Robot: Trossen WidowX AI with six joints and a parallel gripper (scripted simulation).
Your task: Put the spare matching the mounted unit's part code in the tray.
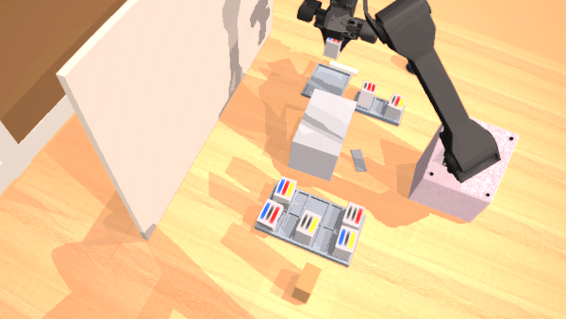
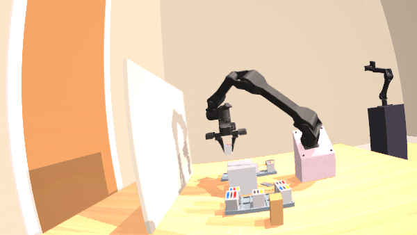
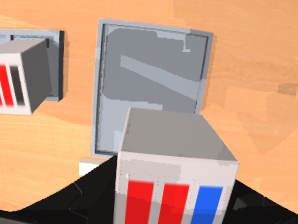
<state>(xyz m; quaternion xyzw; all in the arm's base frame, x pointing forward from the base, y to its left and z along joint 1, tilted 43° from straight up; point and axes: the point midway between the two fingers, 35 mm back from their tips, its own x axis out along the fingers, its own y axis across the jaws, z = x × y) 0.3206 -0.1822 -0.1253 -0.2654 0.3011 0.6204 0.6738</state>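
Right now the grey tray is 1 cm behind my gripper tip and 12 cm below it. The rest, counted from my gripper tip: white mounted unit: 4 cm behind, 21 cm to the left, 7 cm below; small rack: 15 cm behind, 3 cm to the left, 11 cm below; black puck: 22 cm behind, 16 cm to the right, 11 cm below.
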